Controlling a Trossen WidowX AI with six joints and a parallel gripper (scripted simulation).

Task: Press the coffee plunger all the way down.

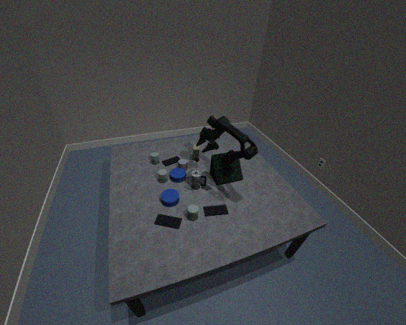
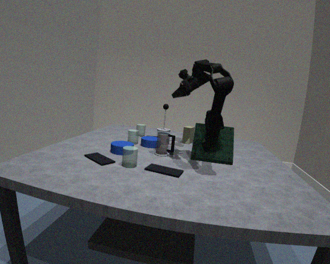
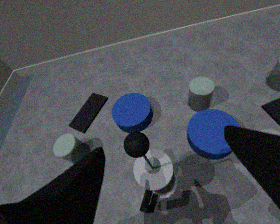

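The coffee press is 180 mm below my gripper tip, 40 mm to the left of it and 10 mm ahead of it. Also, from my gripper tip: cream block: 320 mm to the right, 250 mm below, 80 mm behind.
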